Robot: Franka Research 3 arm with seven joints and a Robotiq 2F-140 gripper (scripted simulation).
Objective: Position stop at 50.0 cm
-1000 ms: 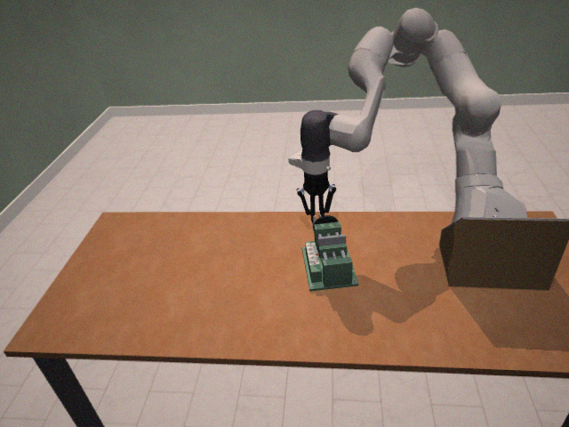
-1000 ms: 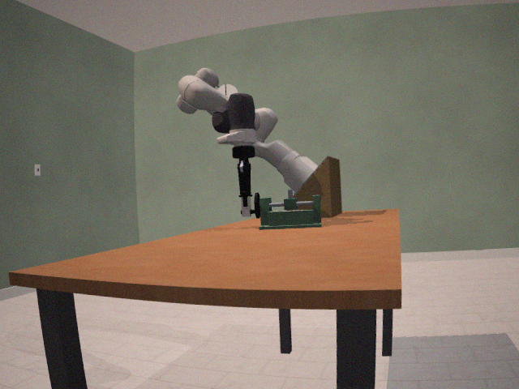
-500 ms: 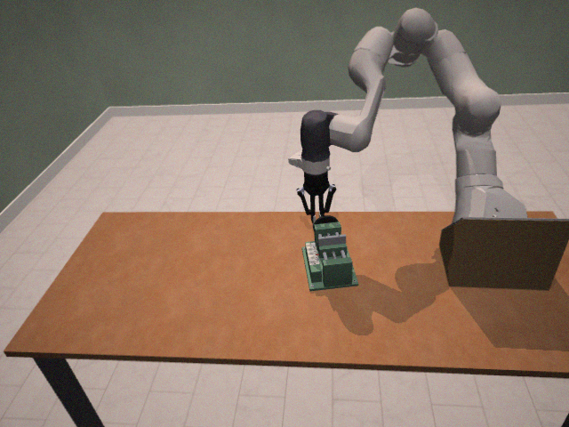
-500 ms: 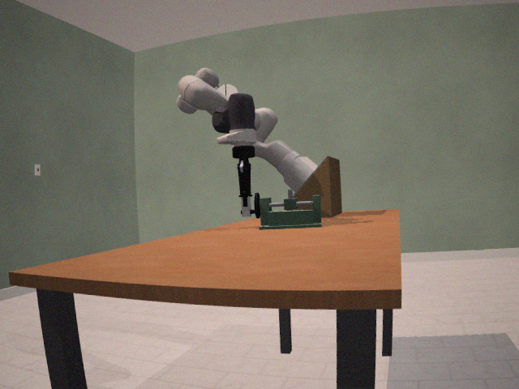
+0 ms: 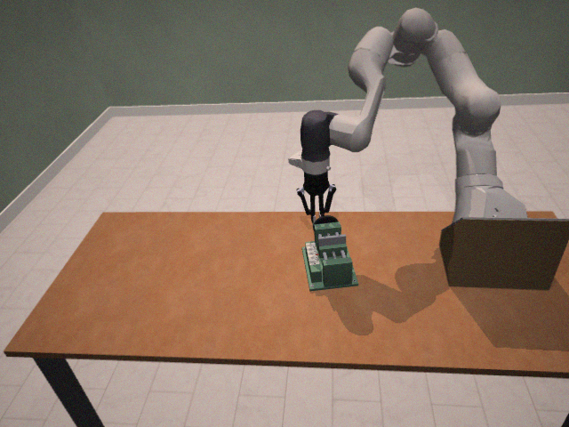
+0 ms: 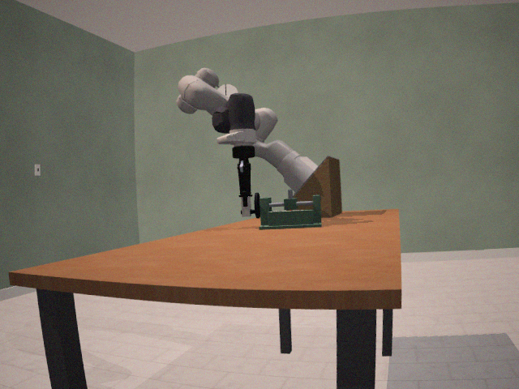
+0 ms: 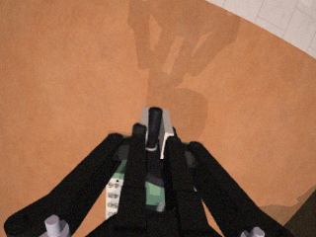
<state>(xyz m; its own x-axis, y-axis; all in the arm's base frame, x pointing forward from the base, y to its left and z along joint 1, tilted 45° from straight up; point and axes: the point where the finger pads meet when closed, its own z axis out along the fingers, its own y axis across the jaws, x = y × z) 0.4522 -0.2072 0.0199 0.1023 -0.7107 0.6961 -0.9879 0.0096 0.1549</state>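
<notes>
Right now the black handwheel is 10 mm behind my hand, 20 mm to the left of it and 10 mm below it. Round my hand: sliding stop block: 30 mm behind, 150 mm to the left, 20 mm above.
</notes>
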